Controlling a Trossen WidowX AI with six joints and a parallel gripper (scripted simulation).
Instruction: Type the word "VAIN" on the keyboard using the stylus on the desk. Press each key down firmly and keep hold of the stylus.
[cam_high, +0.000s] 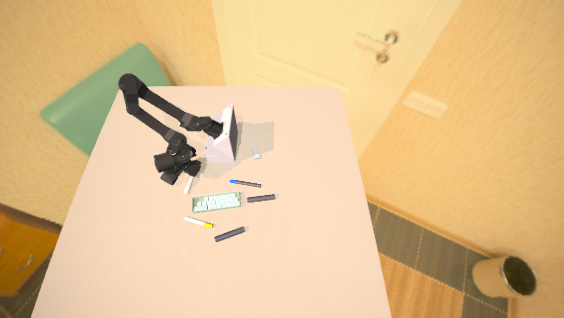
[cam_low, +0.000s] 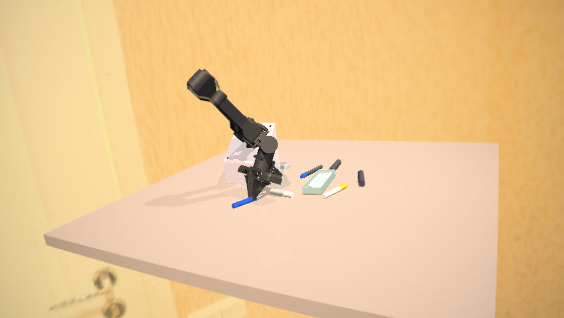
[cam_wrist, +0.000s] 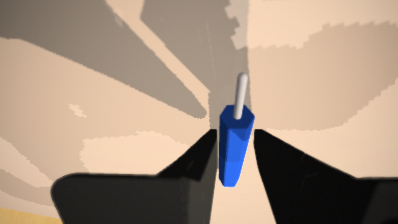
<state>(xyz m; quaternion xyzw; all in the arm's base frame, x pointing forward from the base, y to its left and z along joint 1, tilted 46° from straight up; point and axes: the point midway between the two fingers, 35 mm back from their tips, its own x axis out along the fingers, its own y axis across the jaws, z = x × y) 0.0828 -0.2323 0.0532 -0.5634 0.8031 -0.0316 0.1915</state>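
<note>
The blue stylus lies right at my gripper tip. From my gripper tip the other things lie so: white stick 80 mm ahead, 70 mm to the left; blue-tipped grey pen 290 mm to the left, 90 mm ahead; yellow-tipped white pen 260 mm ahead, 130 mm to the left.
</note>
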